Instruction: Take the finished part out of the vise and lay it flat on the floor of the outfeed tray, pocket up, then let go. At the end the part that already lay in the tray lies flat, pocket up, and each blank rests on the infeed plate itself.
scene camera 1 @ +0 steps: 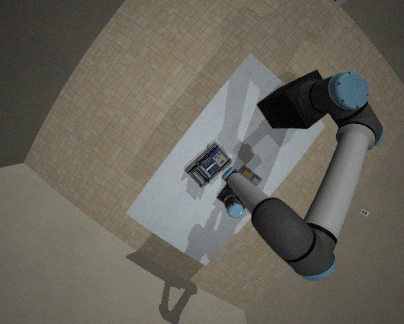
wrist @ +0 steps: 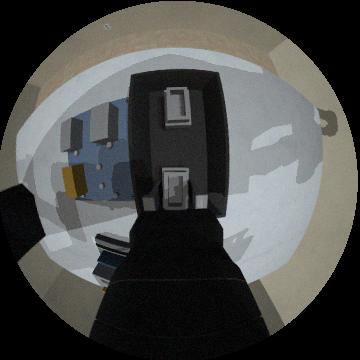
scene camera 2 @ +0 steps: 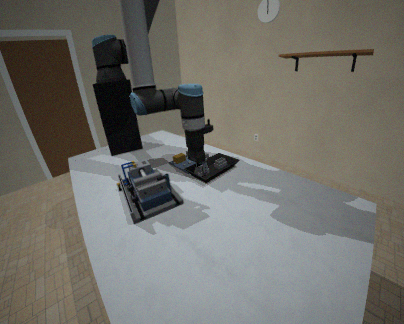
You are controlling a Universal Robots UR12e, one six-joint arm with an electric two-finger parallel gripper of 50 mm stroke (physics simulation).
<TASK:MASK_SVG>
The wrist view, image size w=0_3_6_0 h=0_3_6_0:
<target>my gripper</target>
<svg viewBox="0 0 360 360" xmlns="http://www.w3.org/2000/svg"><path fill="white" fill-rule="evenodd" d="M193 179L188 179L188 197L194 209L157 210L163 197L162 180L156 181L149 194L142 196L144 211L138 214L129 230L129 251L121 264L115 268L110 278L88 338L119 352L147 359L201 360L241 350L270 336L240 268L231 260L223 248L223 228L213 211L207 208L207 193L201 192Z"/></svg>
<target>grey part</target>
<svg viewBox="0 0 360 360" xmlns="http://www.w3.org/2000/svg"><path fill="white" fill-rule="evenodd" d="M187 86L166 87L166 90L164 90L166 129L189 128L191 125Z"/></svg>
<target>grey part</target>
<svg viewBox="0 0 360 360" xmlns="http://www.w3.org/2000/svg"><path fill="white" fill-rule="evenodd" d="M163 166L163 208L168 210L187 208L188 167Z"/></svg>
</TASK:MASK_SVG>
